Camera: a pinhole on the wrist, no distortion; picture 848 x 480 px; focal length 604.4 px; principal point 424.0 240.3 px. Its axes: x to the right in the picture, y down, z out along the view. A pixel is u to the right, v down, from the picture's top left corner.
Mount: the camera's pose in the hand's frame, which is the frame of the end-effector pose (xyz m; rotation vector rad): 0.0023 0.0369 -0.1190 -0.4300 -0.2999 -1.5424
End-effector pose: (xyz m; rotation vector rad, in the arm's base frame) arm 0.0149 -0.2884 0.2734 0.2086 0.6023 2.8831
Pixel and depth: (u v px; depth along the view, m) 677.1 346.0 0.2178
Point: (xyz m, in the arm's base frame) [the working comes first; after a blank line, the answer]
In the camera's frame: 0.0912 0.0381 0.2178

-0.0310 -0.2797 0.4029
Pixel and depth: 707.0 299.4 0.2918
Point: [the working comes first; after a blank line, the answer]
In the camera's frame: 0.1366 0.0285 0.2918

-0.0119 -0.2406 0.4786
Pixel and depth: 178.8 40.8 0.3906
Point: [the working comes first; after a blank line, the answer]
In the camera's frame: -0.1585 -0.1289 0.3906

0.0836 -0.5656 0.5617
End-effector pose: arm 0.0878 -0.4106 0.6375 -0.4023 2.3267 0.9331
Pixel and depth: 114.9 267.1 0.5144
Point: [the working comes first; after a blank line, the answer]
In the camera's frame: -0.2631 0.0228 0.5144

-0.1077 0.0956 0.7350
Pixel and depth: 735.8 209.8 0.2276
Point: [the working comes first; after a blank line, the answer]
In the camera's frame: 0.1174 -0.0115 0.2276

0.1197 -0.2904 0.5693
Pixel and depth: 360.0 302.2 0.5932
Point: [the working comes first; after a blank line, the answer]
In the camera's frame: -0.0628 0.0608 0.5932

-0.0112 0.1011 0.5390
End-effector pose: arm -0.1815 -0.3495 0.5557 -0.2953 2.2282 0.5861
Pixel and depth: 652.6 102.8 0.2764
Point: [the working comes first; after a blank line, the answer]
In the camera's frame: 0.1045 -0.0629 0.2764

-0.0687 -0.1998 0.5017
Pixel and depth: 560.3 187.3 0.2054
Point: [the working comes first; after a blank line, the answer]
In the camera's frame: 0.0463 -0.0180 0.2054

-0.1612 -0.2304 0.5325
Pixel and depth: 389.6 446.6 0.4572
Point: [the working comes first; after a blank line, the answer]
In the camera's frame: -0.0260 0.1561 0.4572

-0.2401 0.0049 0.3392
